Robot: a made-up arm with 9 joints. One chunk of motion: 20 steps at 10 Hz.
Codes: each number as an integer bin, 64 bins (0 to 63) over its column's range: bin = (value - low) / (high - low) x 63, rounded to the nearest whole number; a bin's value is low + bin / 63 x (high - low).
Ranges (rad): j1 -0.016..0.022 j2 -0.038..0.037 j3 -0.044..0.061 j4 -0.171..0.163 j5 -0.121..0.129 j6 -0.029..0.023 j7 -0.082..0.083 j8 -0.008..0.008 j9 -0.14..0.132
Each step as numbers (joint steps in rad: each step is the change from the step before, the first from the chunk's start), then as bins.
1 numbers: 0.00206 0.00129 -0.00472 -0.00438 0.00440 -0.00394 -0.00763 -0.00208 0.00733
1 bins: 30 33 24 31 32 30 28 23 34
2 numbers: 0.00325 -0.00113 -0.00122 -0.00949 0.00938 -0.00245 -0.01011 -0.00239 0.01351
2 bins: 32 31 26 30 33 32 27 22 36
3 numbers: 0.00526 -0.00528 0.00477 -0.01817 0.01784 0.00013 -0.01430 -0.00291 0.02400
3 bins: 35 27 29 29 35 35 26 20 38
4 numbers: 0.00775 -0.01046 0.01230 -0.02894 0.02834 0.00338 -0.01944 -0.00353 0.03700
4 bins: 39 23 34 27 38 39 24 18 41
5 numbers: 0.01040 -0.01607 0.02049 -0.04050 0.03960 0.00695 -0.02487 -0.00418 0.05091
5 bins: 44 18 39 25 40 44 22 15 44
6 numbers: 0.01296 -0.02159 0.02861 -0.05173 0.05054 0.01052 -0.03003 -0.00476 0.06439
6 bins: 48 14 44 22 43 48 20 13 47
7 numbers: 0.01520 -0.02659 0.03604 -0.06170 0.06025 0.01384 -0.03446 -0.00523 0.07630
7 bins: 52 10 48 21 46 52 18 11 50
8 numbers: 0.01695 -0.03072 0.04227 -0.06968 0.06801 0.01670 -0.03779 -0.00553 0.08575
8 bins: 55 6 52 19 48 55 17 10 52
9 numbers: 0.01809 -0.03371 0.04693 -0.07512 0.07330 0.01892 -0.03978 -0.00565 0.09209
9 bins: 57 4 55 18 49 58 16 9 54
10 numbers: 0.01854 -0.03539 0.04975 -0.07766 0.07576 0.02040 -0.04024 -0.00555 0.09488
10 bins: 57 2 56 18 50 60 16 10 54
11 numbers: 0.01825 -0.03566 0.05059 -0.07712 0.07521 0.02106 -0.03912 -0.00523 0.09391
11 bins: 57 2 57 18 49 61 16 11 54
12 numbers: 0.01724 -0.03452 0.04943 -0.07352 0.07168 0.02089 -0.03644 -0.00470 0.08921
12 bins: 55 3 56 18 49 60 17 13 53
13 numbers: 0.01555 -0.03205 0.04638 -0.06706 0.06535 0.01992 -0.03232 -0.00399 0.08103
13 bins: 52 5 54 20 47 59 19 16 51
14 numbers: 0.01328 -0.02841 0.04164 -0.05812 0.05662 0.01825 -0.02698 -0.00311 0.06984
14 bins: 49 8 51 21 45 57 21 19 49
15 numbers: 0.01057 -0.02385 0.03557 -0.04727 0.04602 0.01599 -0.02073 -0.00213 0.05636
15 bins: 44 12 48 23 42 55 23 23 45
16 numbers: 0.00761 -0.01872 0.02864 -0.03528 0.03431 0.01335 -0.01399 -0.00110 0.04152
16 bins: 39 16 44 26 39 51 26 27 42
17 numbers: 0.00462 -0.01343 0.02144 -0.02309 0.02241 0.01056 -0.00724 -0.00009 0.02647
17 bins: 34 21 39 28 36 48 29 31 39
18 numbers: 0.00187 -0.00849 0.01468 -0.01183 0.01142 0.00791 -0.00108 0.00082 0.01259
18 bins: 30 25 35 30 33 45 31 35 35
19 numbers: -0.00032 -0.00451 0.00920 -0.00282 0.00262 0.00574 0.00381 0.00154 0.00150
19 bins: 26 28 32 32 31 42 33 38 33
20 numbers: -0.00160 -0.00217 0.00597 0.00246 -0.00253 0.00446 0.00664 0.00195 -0.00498
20 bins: 24 30 30 33 30 41 34 39 31
